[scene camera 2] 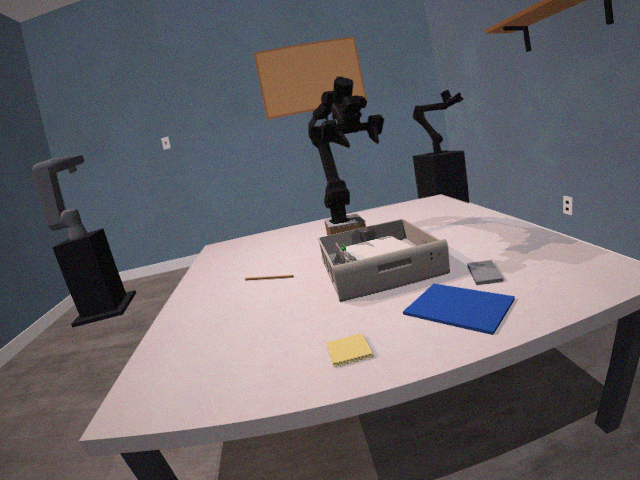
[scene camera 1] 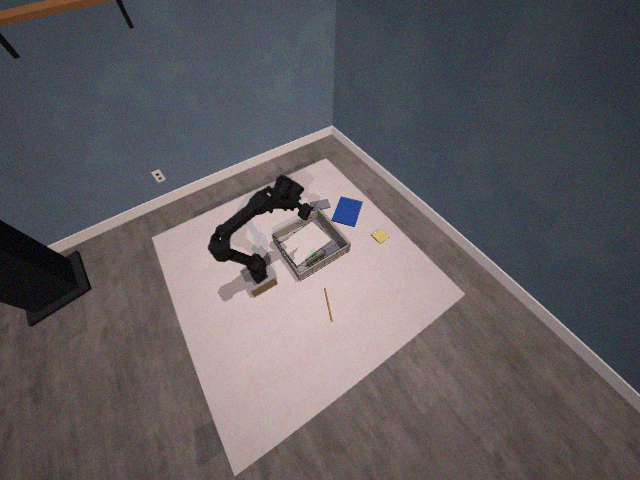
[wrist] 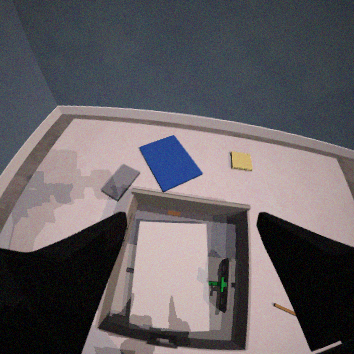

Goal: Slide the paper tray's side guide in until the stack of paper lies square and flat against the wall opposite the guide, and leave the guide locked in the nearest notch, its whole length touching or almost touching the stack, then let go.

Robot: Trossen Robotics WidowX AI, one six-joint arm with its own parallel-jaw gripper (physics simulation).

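Seen in the pictures: gripper, fingertip midpoint: (scene camera 2: 363, 144) (scene camera 1: 306, 203) (wrist: 192, 219); arm's base at its link origin: (scene camera 2: 339, 220) (scene camera 1: 259, 276).
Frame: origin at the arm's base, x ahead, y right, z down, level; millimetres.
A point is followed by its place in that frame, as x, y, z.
Note:
The grey paper tray (scene camera 1: 325, 263) {316, 150, 54} (scene camera 2: 361, 281) {489, 113, 40} (wrist: 242, 280) {296, 143, 32} stands on the table. The white paper stack (scene camera 1: 310, 238) {356, -23, 43} (scene camera 2: 379, 246) {276, -35, 42} (wrist: 170, 275) {312, -24, 42} lies inside. In the wrist view a strip of tray floor shows between the stack and the left wall, wider toward the bottom of the view. The side guide (scene camera 1: 316, 255) {294, 102, 3} (scene camera 2: 341, 252) {335, 108, 6} (wrist: 223, 295) {266, 93, 25}, dark with a green tab, stands near the right wall, its blade apart from the stack. Whether it sits in a notch cannot be told. My gripper (scene camera 2: 361, 142) {343, -11, -281} (wrist: 192, 219) {343, -11, -281} is open and empty, high above the tray.
A blue book (scene camera 1: 347, 211) {677, -38, 75} (scene camera 2: 460, 307) {695, -34, 75} (wrist: 171, 163) {661, -31, 75}, a grey block (scene camera 2: 484, 271) {592, -191, 73} (wrist: 121, 181) {581, -191, 73} and a yellow pad (scene camera 1: 380, 236) {685, 229, 73} (scene camera 2: 349, 350) {701, 228, 73} (wrist: 241, 161) {681, 225, 73} lie beyond the tray. A thin brown stick (scene camera 1: 328, 304) {179, 322, 77} (scene camera 2: 269, 277) {183, 317, 77} (wrist: 284, 309) {205, 273, 76} lies on its guide side.

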